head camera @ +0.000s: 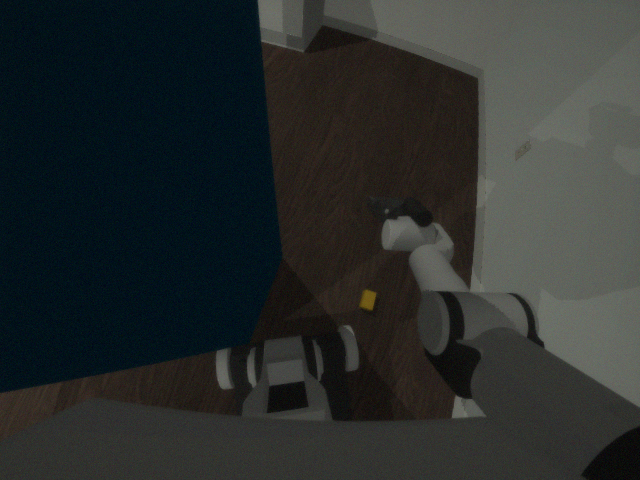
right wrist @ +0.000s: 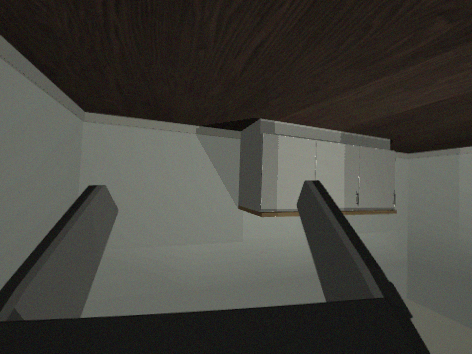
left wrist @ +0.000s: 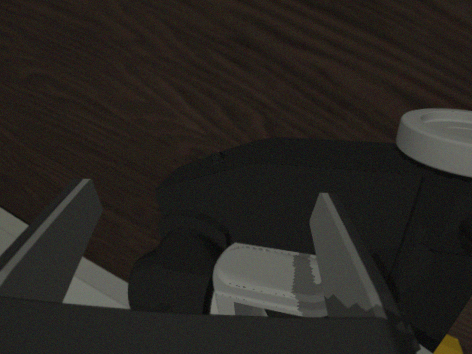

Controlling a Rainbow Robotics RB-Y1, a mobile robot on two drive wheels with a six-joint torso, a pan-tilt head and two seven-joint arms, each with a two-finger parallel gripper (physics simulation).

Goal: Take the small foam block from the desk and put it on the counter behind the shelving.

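Frame: origin at the robot's base, x back, y right, z up, level; metres.
Where they show: left gripper, fingertip midpoint: (left wrist: 205, 201); right gripper, fingertip midpoint: (head camera: 385, 200) (right wrist: 209, 195).
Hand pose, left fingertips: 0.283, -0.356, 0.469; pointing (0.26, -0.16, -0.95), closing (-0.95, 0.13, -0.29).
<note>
After its pixels a point has its place, as x, y, z.
A small yellow block (head camera: 368, 300) {-0.202, 0.419, 0.045} (left wrist: 449, 346) {-0.214, 0.393, 0.043} lies on the dark wood floor near the robot's base; the left wrist view shows part of it at the bottom right corner. A large dark blue surface (head camera: 134, 180) {-0.241, -0.102, 1.096}, perhaps the desk top, fills the left of the head view. A white cabinet (right wrist: 295, 172) {-2.358, -0.027, 0.493} with a thin wooden top appears upside down in the right wrist view; it may be the counter. My left gripper (left wrist: 205, 201) {0.283, -0.356, 0.469} is open and empty above the robot's base. My right gripper (head camera: 379, 206) {-0.443, 0.348, 0.637} (right wrist: 209, 195) {-0.443, 0.348, 0.637} is open and empty, beyond the block and right of the blue surface. No shelving is recognisable.
The robot's wheeled base (head camera: 286, 374) stands at the bottom of the head view, close to the blue surface's lower edge. A pale wall (head camera: 558, 206) {-0.410, 1.181, 0.565} runs along the right, beside my right arm. A white boxy unit (head camera: 294, 20) {-2.229, 0.237, 0.269} stands at the top.
</note>
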